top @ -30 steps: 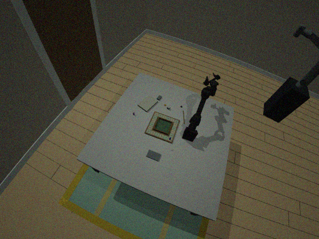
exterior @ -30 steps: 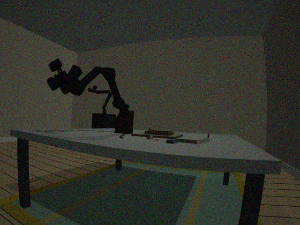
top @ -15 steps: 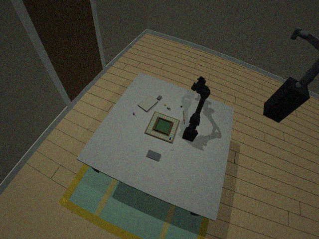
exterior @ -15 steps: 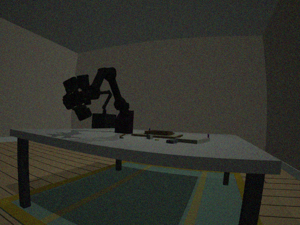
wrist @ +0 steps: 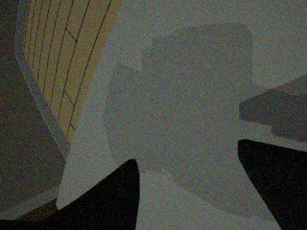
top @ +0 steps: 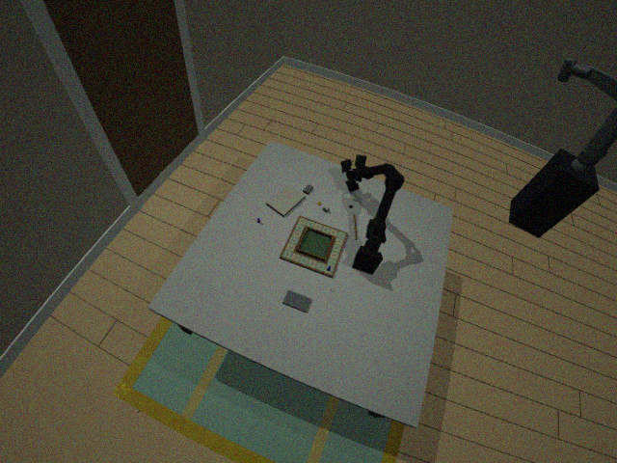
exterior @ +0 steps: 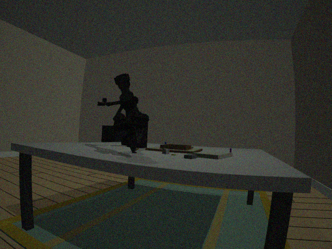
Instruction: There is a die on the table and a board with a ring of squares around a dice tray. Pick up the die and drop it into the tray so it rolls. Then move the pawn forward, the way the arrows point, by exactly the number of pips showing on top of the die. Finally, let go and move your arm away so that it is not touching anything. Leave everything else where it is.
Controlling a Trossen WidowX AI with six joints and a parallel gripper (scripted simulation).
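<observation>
Right now my gripper tip is 270 mm to the right of the white die, 30 mm above it and 10 mm past it. Also, from my gripper tip: pencil (280 mm to the left, 210 mm behind, 40 mm below); notepad (340 mm to the left, 210 mm ahead, 30 mm below); small grey block (190 mm to the left, 150 mm ahead, 30 mm below).
</observation>
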